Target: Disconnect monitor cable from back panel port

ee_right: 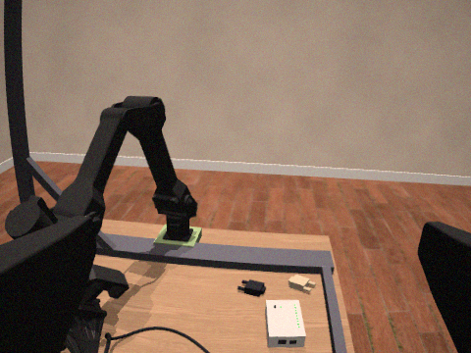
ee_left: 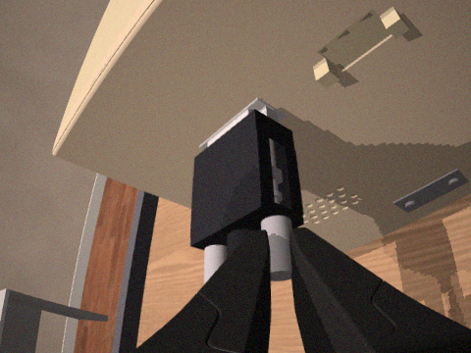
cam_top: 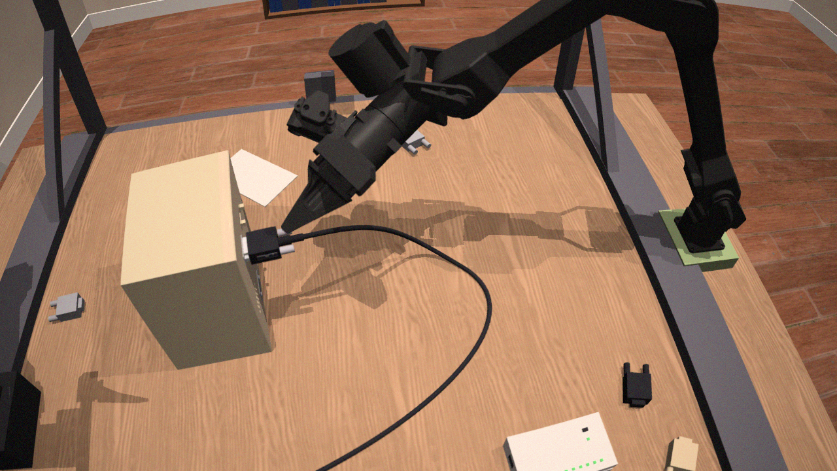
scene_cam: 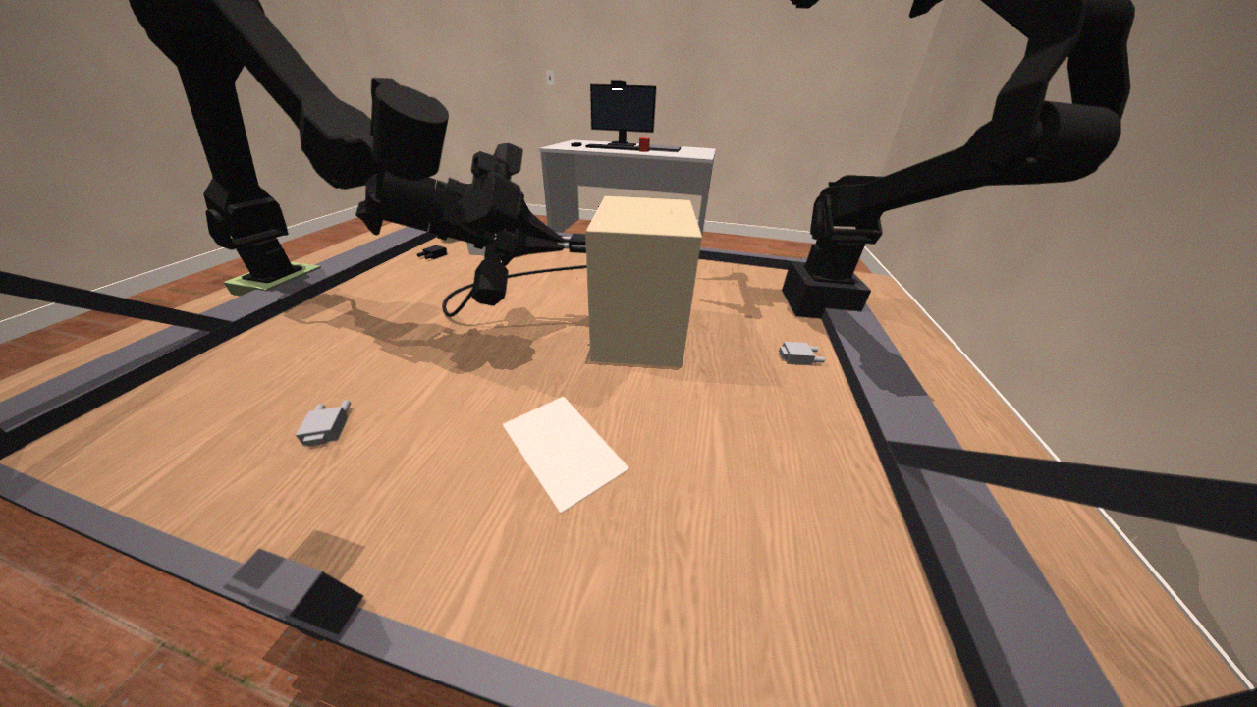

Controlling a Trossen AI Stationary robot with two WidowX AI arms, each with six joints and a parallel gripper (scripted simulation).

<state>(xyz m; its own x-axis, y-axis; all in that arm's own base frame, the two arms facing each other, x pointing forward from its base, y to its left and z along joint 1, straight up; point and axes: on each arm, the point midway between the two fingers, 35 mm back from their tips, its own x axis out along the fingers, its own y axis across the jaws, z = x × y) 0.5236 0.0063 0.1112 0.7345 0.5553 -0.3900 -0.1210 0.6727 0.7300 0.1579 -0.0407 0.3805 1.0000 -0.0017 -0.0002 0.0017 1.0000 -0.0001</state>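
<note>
The black monitor plug is 5 cm to the right of my left hand, 3 cm ahead of it and 1 cm below it. Round my left hand: white device: 31 cm ahead, 17 cm to the left, 12 cm below; white sheet: 22 cm behind, 13 cm below, 6 cm to the right; beige box: 14 cm to the right, 5 cm below.
</note>
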